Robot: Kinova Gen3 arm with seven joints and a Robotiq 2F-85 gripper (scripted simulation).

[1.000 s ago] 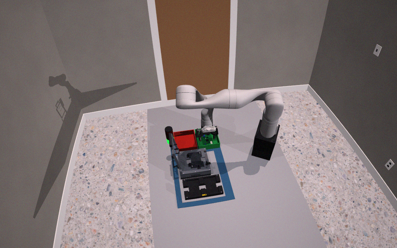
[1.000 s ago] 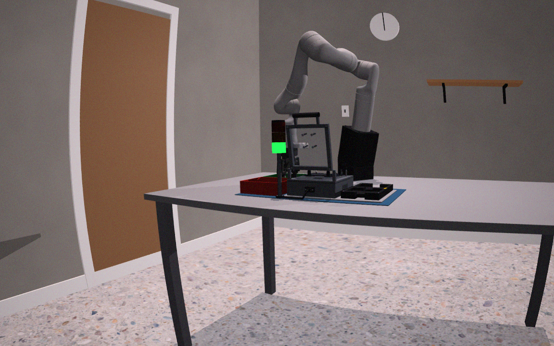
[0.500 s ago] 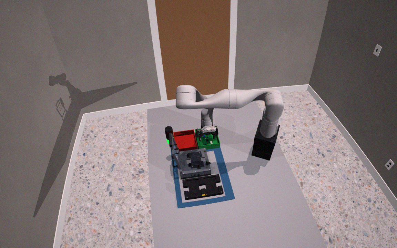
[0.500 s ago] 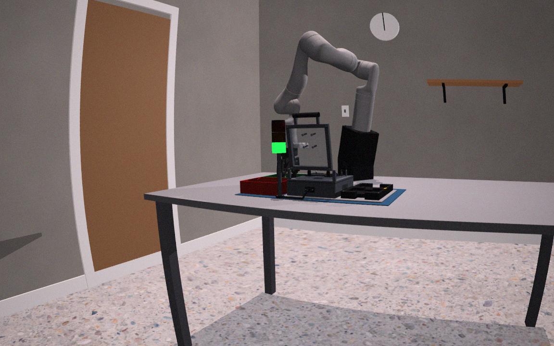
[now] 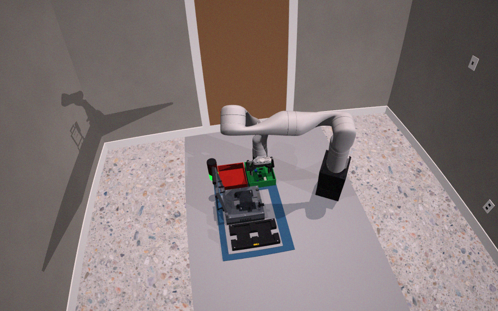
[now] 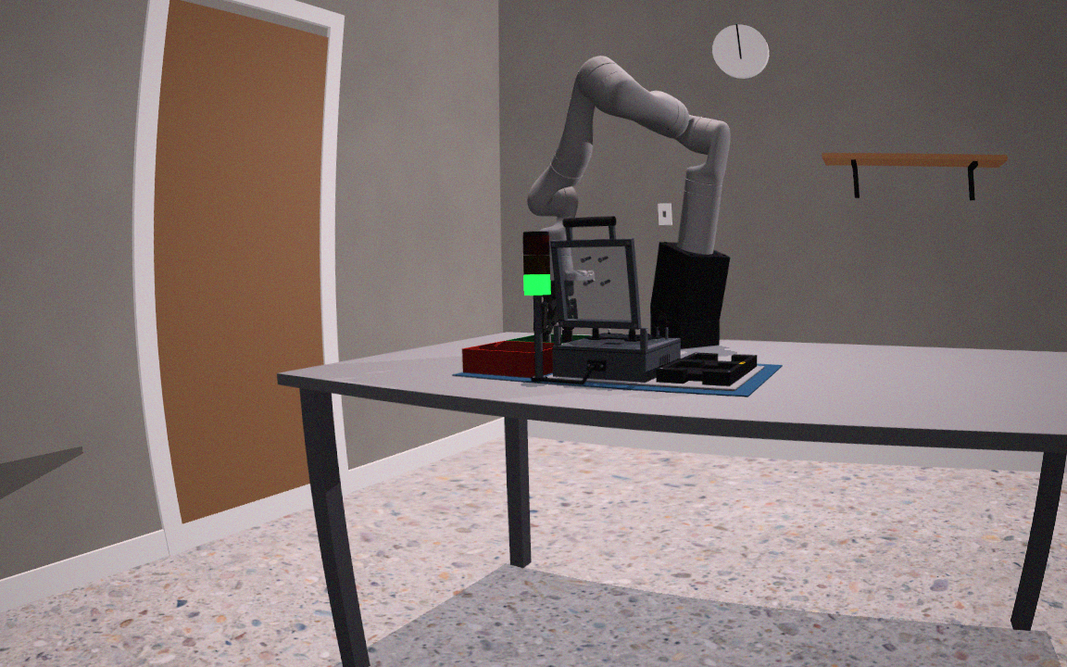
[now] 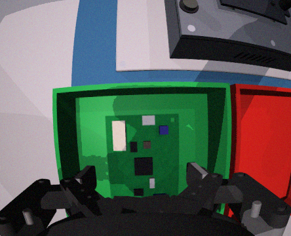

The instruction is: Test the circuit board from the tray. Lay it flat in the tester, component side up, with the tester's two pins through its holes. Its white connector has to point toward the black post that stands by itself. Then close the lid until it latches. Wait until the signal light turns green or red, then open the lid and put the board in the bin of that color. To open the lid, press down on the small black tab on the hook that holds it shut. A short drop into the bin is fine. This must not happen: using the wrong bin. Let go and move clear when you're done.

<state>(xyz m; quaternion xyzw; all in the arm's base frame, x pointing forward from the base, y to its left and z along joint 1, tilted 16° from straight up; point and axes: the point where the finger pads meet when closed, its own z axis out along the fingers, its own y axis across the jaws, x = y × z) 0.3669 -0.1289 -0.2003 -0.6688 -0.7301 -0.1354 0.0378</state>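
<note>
My hand is 1 cm above the green bin. Round my hand: red bin: 15 cm ahead, 2 cm to the left, 1 cm below; latch hook: 2 cm ahead, 26 cm to the left, 6 cm above; green circuit board: 2 cm below.
</note>
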